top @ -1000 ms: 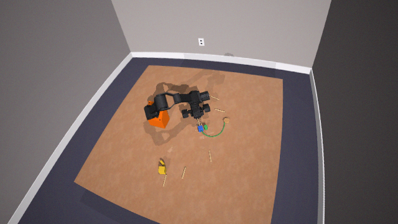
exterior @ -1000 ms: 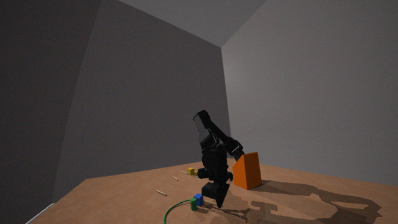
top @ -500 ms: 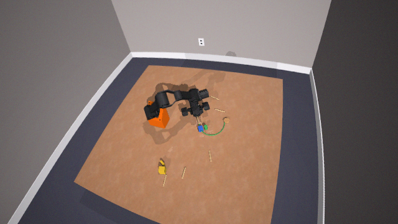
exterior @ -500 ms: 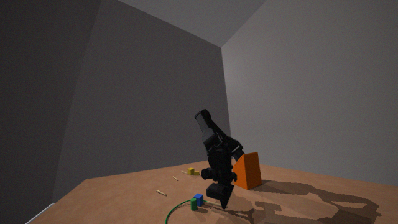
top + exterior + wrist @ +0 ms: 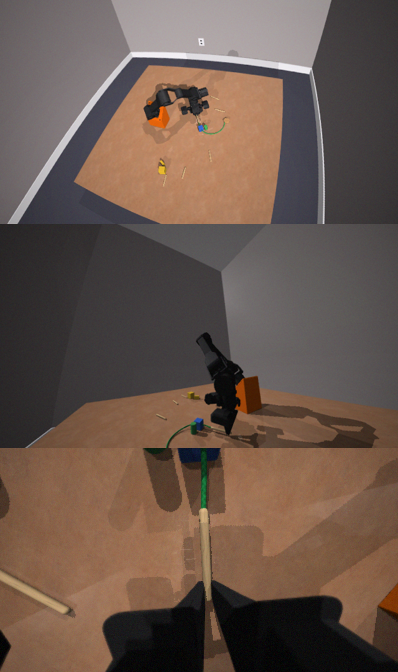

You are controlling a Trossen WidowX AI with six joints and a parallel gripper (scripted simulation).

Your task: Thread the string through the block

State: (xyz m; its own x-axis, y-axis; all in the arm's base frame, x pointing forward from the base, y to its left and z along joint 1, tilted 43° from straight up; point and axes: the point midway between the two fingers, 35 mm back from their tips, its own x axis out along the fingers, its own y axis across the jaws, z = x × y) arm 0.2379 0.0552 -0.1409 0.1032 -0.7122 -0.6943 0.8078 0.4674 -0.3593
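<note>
Right now the thin stick is 3 cm to the right of my gripper tip, 2 cm ahead of it and 1 cm above it. Also, from my gripper tip: blue block (10 cm to the right, 7 cm ahead, 1 cm above); round wooden button (21 cm ahead, 2 cm to the left); green cylinder (10 cm ahead, 8 cm to the right, 1 cm above).
</note>
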